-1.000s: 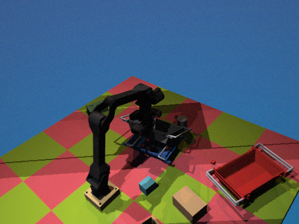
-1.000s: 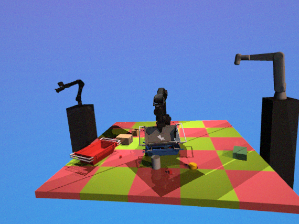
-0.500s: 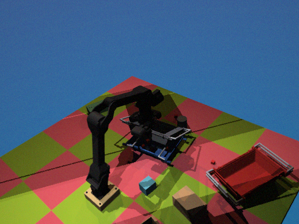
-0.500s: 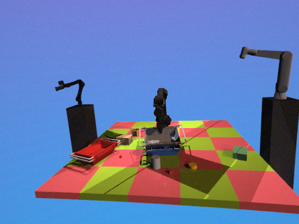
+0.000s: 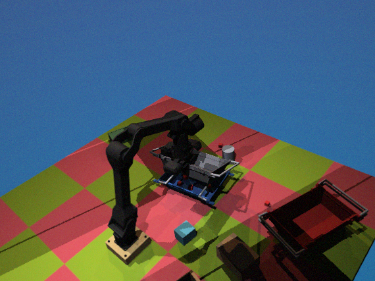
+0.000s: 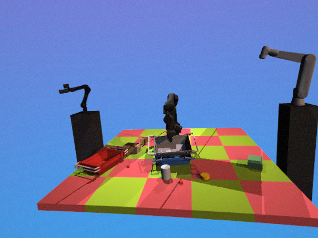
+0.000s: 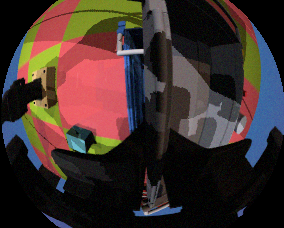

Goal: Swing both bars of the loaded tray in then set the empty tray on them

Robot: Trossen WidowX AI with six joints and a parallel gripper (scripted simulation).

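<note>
Now: gripper tip 7 cm short of the grey tray, 1 cm to the right of it and 1 cm below it. Also, from my gripper tip: yellow disc: 26 cm ahead, 21 cm to the left, 12 cm below; then teal cube: 16 cm behind, 13 cm to the right, 10 cm below; then grey cylinder: 27 cm ahead, 9 cm below, 1 cm to the right.
</note>
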